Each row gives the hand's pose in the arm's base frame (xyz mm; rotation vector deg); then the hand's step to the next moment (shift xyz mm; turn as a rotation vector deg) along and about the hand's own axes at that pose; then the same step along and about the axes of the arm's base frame.
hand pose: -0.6 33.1 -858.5 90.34 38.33 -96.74
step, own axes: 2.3 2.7 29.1 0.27 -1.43 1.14
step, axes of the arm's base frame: -15.7 -24.7 1.4 -1.83 -0.06 -0.28
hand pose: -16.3 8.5 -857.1 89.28 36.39 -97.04
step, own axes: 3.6 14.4 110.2 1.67 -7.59 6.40
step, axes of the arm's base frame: -56.8 -94.6 13.8 -9.91 -0.65 -1.65
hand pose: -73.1 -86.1 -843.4 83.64 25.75 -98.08
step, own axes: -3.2 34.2 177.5 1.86 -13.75 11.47
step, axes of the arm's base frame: -87.8 -147.1 57.7 -17.88 -0.69 -1.94
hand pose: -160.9 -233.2 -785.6 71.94 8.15 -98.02
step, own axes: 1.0 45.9 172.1 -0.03 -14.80 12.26
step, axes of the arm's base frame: -81.0 -125.0 97.7 -19.20 0.57 -0.53
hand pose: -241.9 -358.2 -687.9 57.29 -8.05 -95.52
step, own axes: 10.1 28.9 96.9 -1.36 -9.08 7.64
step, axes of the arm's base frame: -43.3 -57.0 72.1 -11.85 1.44 0.46
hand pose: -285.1 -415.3 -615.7 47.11 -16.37 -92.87
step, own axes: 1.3 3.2 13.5 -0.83 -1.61 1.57
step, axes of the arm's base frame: -6.3 -5.4 11.2 -2.23 0.75 0.44
